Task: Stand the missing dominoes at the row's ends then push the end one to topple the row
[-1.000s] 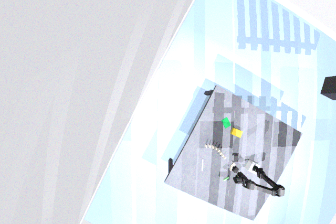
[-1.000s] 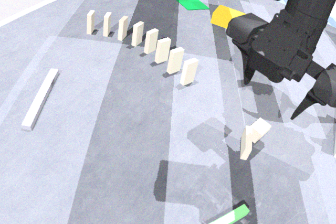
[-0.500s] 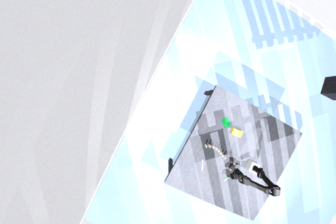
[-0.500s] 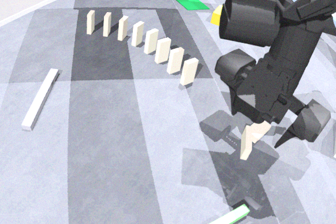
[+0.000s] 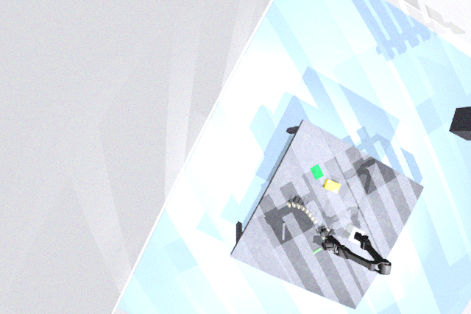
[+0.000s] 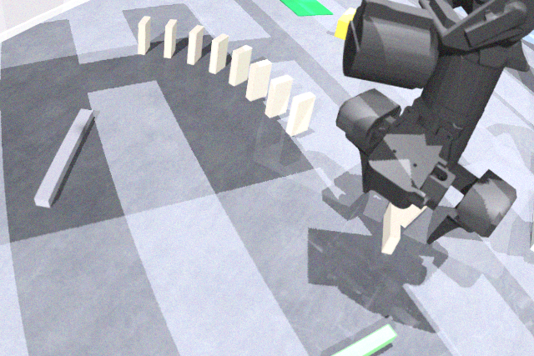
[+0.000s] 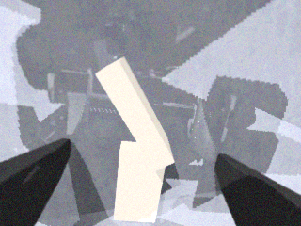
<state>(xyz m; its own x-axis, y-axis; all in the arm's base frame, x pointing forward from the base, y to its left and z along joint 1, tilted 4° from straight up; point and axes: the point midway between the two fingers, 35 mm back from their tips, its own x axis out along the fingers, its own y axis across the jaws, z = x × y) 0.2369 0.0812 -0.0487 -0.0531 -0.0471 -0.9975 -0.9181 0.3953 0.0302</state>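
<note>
Now: the yellow block 390 mm to the right of my gripper tip, 120 mm ahead of it and 10 mm above it. The rest, counted from my gripper tip: white flat bar (340 mm ahead, 110 mm to the left); pale green piece (170 mm to the left); green patch (450 mm to the right, 280 mm ahead).
</note>
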